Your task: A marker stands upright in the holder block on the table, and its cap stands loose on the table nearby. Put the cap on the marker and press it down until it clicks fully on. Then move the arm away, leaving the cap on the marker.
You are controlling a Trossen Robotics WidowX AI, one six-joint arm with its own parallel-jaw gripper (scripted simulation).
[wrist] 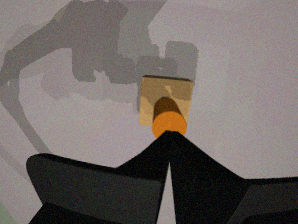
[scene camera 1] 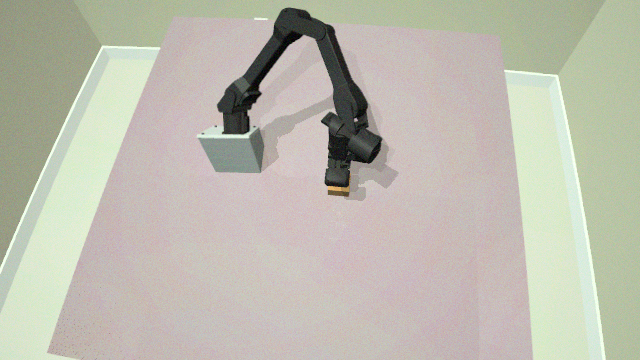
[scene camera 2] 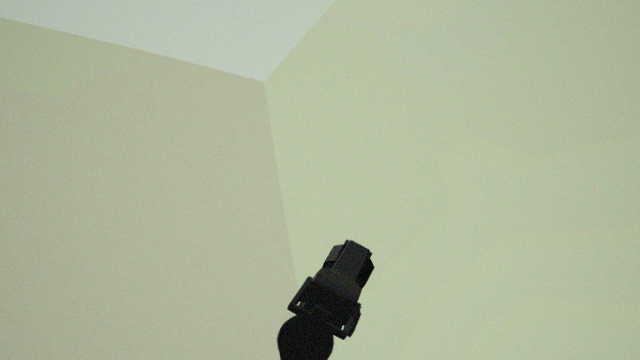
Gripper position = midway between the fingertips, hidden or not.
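The gripper (scene camera 1: 339,168), (wrist: 170,137): shut, holding nothing. Orange cap (wrist: 167,116): out of frame in scene camera 2. Scene camera 1 misses the cap, hidden by the gripper.
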